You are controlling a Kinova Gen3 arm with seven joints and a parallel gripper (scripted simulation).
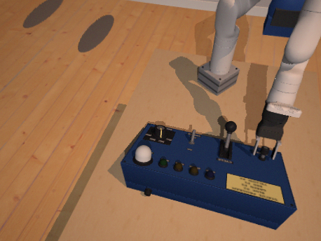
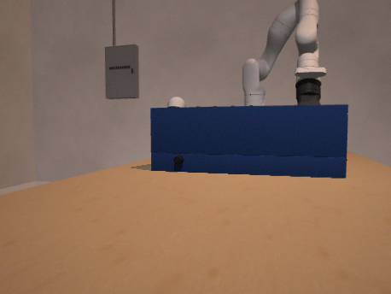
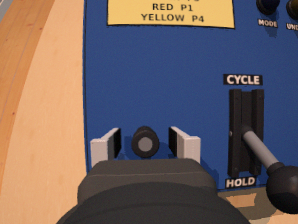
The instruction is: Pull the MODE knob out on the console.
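Right now my hand is 10 mm above the mode knob. The rest, counted from my hand: cycle lever: 120 mm to the right, 30 mm behind; then blue console: 180 mm to the right, 30 mm below, 20 mm ahead; then toggle switch: 240 mm to the right, 30 mm behind, 10 mm below.
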